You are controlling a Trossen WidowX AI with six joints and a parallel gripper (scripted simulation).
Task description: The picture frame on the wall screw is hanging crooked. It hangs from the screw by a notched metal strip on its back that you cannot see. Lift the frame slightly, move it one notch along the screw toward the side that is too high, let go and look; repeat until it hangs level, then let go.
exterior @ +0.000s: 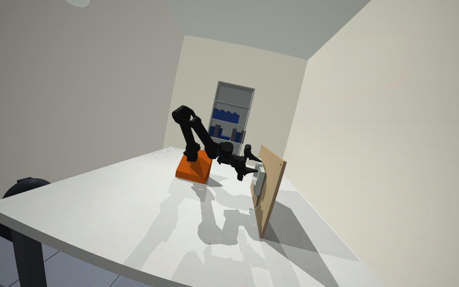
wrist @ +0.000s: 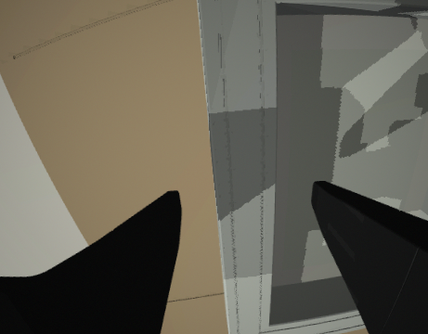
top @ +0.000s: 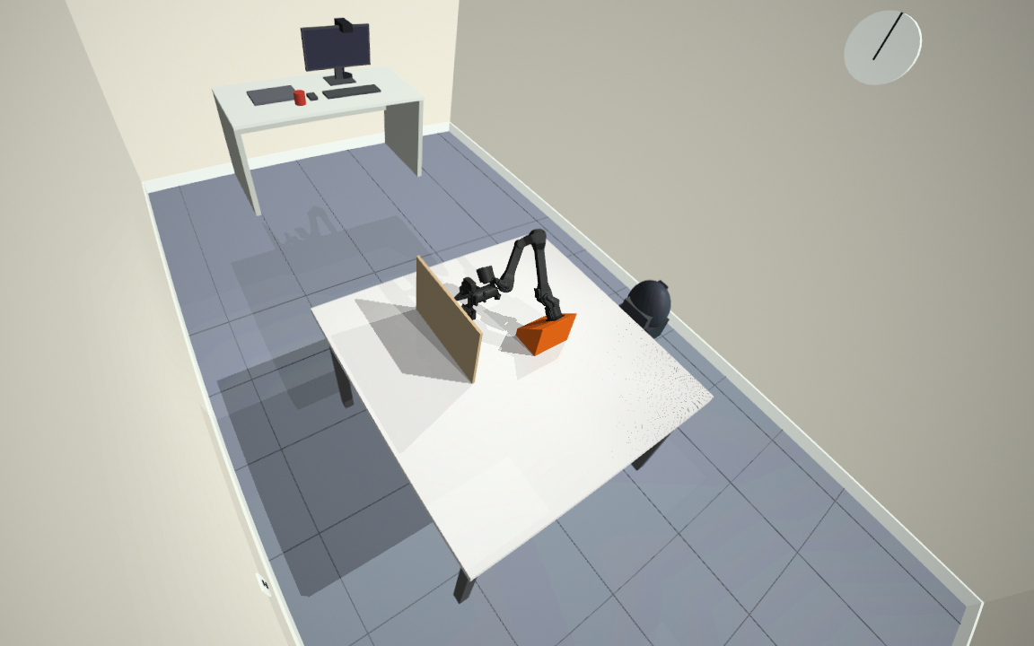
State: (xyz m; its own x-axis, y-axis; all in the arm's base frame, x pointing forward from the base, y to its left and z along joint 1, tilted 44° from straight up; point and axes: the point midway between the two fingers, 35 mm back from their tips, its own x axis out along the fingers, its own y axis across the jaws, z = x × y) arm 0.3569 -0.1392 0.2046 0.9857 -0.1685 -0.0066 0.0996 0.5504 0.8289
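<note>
My gripper tip is now 50 mm above the pale grey picture frame, 10 mm to the right of it and 10 mm short of it. Also, from my gripper tip: wall panel 60 mm below, 20 mm ahead.
</note>
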